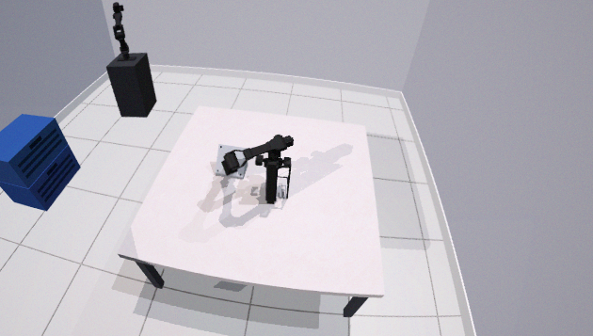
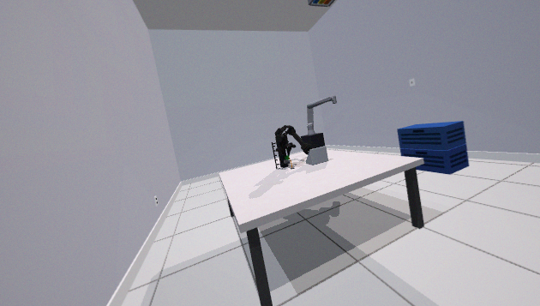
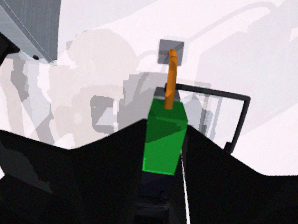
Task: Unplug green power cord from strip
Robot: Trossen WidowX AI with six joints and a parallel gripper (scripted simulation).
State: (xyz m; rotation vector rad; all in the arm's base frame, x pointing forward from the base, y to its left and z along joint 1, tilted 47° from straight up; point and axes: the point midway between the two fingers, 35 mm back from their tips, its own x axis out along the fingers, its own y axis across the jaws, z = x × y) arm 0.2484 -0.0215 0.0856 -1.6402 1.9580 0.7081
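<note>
Right now the green plug is 30 mm to the right of my gripper tip.
</note>
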